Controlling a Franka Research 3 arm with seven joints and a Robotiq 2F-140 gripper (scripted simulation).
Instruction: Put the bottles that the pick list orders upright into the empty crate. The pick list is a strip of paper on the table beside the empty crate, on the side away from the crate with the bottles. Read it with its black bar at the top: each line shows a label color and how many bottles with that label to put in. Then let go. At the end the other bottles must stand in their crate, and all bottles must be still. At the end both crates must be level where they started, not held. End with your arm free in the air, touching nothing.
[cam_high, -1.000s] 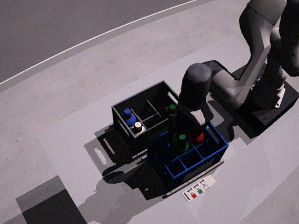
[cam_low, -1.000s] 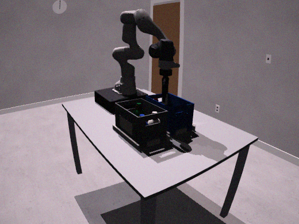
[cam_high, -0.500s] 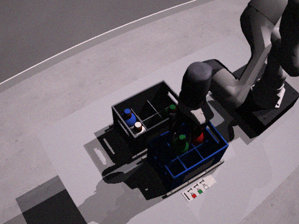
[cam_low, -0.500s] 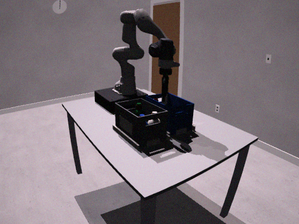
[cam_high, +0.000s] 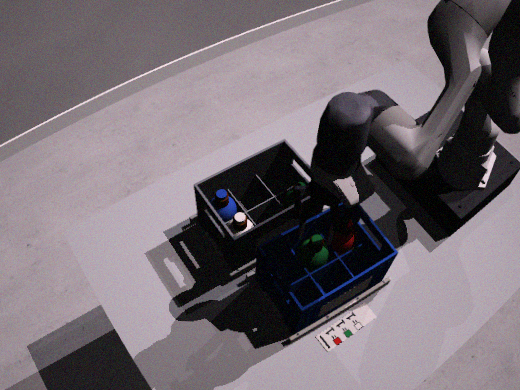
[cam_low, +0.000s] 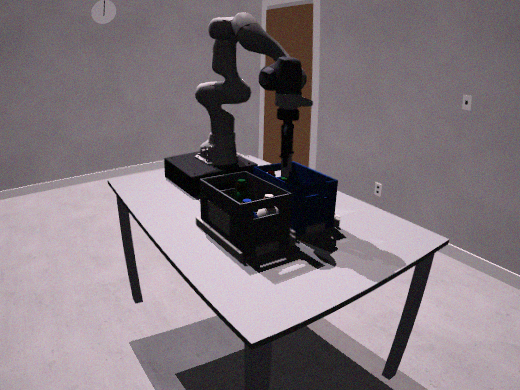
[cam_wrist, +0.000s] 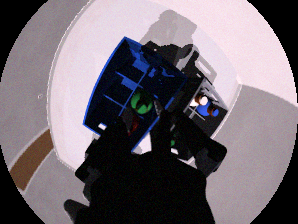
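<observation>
The white-labelled bottle is 8 cm ahead of my hand, 17 cm to the right of it and 12 cm below it. From my hand the other things lie so: black crate: 2 cm behind, 19 cm to the right, 13 cm below; then blue crate: 4 cm to the left, 13 cm below; then red-label bottle: 9 cm behind, 2 cm to the left, 12 cm below.
</observation>
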